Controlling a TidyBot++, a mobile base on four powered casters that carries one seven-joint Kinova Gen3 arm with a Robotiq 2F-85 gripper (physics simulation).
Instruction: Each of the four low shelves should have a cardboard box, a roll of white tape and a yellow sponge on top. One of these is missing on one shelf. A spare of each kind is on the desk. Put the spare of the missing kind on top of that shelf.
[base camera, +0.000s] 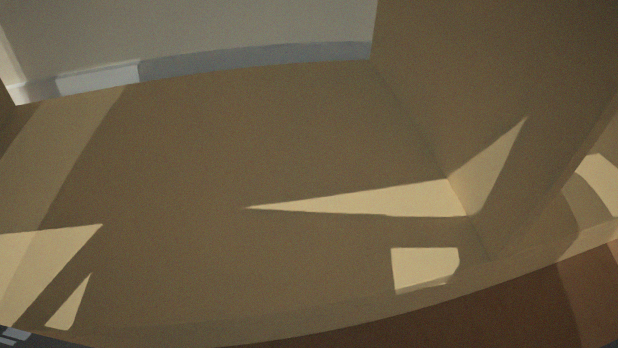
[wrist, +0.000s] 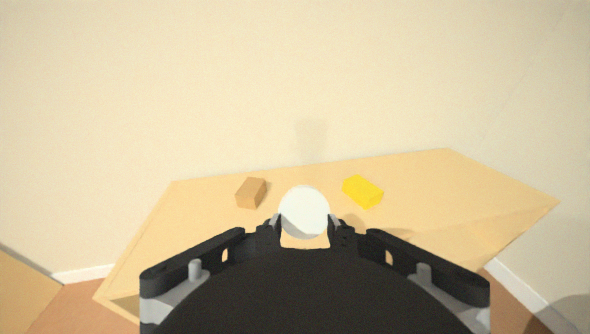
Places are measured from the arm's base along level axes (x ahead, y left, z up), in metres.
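Where they show: gripper, fingertip midpoint: (wrist: 304, 223).
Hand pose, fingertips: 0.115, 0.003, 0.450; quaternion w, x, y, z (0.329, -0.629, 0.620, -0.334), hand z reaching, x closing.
Observation:
After its pixels a point has its place, as x, y, z.
My gripper (wrist: 304, 223) @[0.115, 0.003, 0.450] is shut on a roll of white tape (wrist: 304, 210) @[0.118, 0.003, 0.464] and holds it above the top of a low shelf (wrist: 420, 175) @[0.524, -0.435, 0.213] in the wrist view. A cardboard box (wrist: 251, 192) @[0.363, 0.152, 0.263] lies on that shelf top, left of the held tape. A yellow sponge (wrist: 362, 191) @[0.379, -0.170, 0.258] lies on the same top, right of the held tape. The held roll stands apart from both. In the base camera view the lower part of a low shelf (base camera: 225, 150) @[0.385, 0.086, -0.318] fills most of the picture; the gripper and the tape do not show there.
A pale wall (wrist: 300, 75) @[0.636, 0.014, 0.537] stands behind the shelf. Part of another wooden unit (wrist: 25, 290) @[0.264, 1.247, -0.260] shows at the lower left of the wrist view. Brown floor (base camera: 475, 320) @[0.225, -0.193, -0.397] shows in front of the shelf's base at the lower right of the base view.

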